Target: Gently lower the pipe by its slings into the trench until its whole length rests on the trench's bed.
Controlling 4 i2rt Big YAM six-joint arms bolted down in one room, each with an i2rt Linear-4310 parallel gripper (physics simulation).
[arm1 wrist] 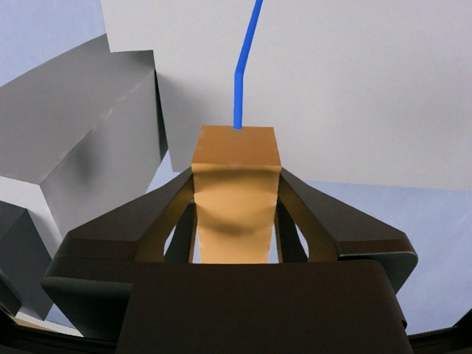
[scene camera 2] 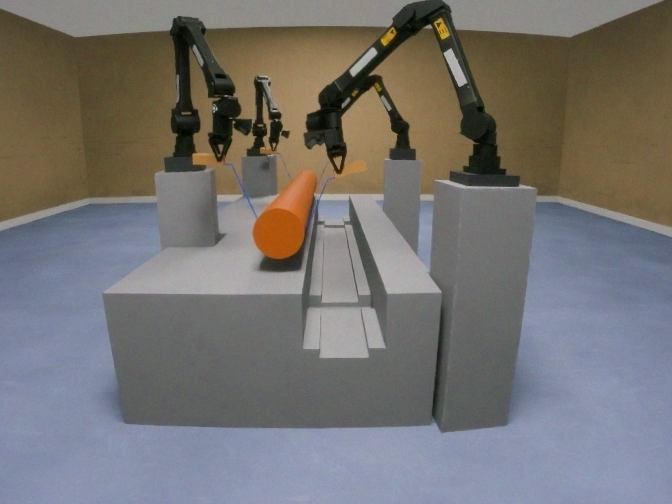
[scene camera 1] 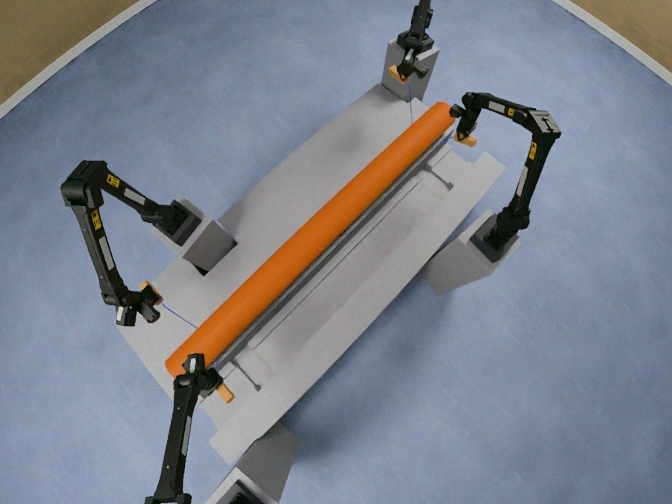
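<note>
The orange pipe (scene camera 1: 320,230) (scene camera 2: 279,233) hangs in blue slings, level as far as I can tell, low over the wide deck left of the trench (scene camera 2: 344,333) in scene camera 2, with a shadow beneath its near end. My arm1 gripper (arm1 wrist: 236,170) is shut on an orange sling handle (arm1 wrist: 236,215); a blue sling (arm1 wrist: 239,100) runs from it. In scene camera 2 the near left gripper (scene camera 2: 219,158) and near right gripper (scene camera 2: 339,169) are at orange handles beside the pipe. The two far grippers are small there. The pipe hides part of the slings.
The grey block (scene camera 2: 217,352) has a narrow wall (scene camera 2: 404,260) right of the trench. Grey pedestals (scene camera 2: 483,303) (scene camera 2: 187,211) carry the arms on both sides. Thin cross grooves (scene camera 1: 246,374) (scene camera 1: 438,176) show near both ends of the block in scene camera 1.
</note>
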